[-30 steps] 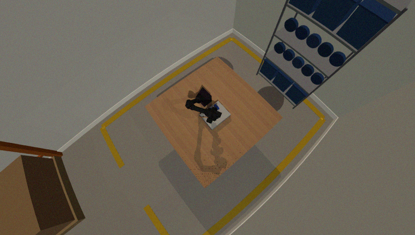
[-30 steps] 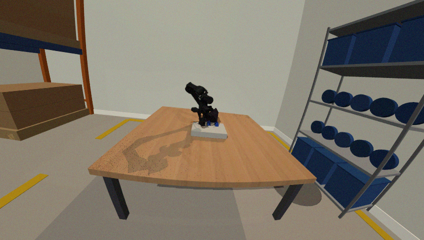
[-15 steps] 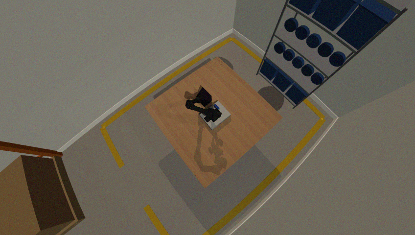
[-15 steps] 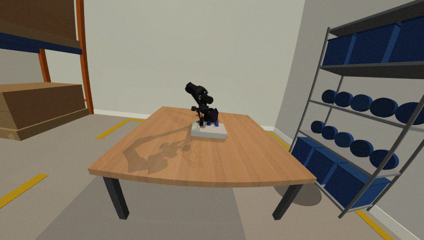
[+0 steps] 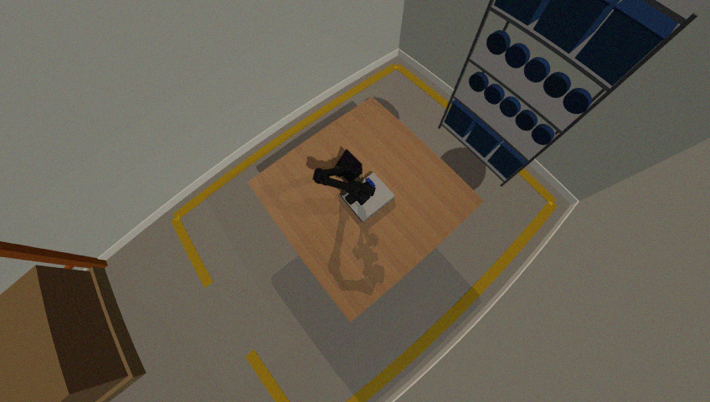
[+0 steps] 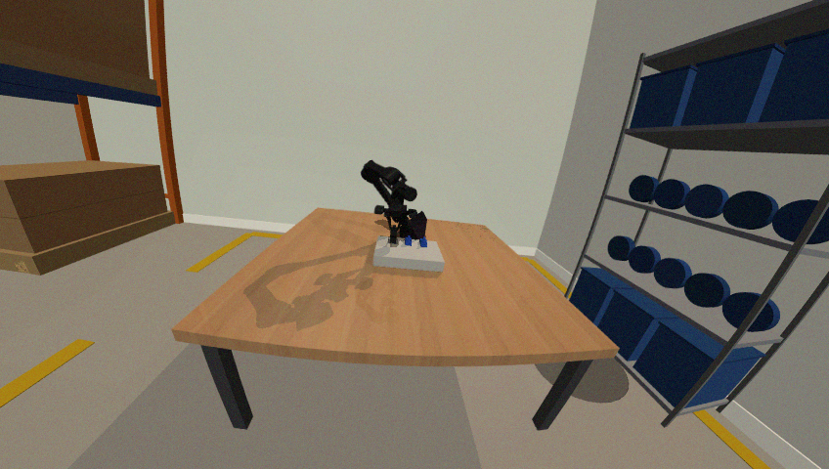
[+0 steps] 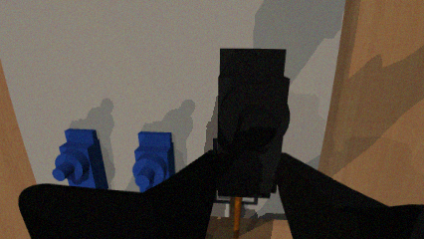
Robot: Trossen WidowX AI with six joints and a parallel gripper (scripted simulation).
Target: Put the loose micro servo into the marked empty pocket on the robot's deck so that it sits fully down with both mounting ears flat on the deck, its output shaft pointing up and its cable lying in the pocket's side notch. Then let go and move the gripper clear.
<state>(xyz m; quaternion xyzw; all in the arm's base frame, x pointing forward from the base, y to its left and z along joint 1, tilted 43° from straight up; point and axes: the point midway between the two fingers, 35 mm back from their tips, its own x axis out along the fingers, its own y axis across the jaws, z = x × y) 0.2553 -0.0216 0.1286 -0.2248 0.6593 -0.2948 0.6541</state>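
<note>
My gripper tip is 60 mm short of the grey deck, 70 mm to the right of it and 100 mm above it.
</note>
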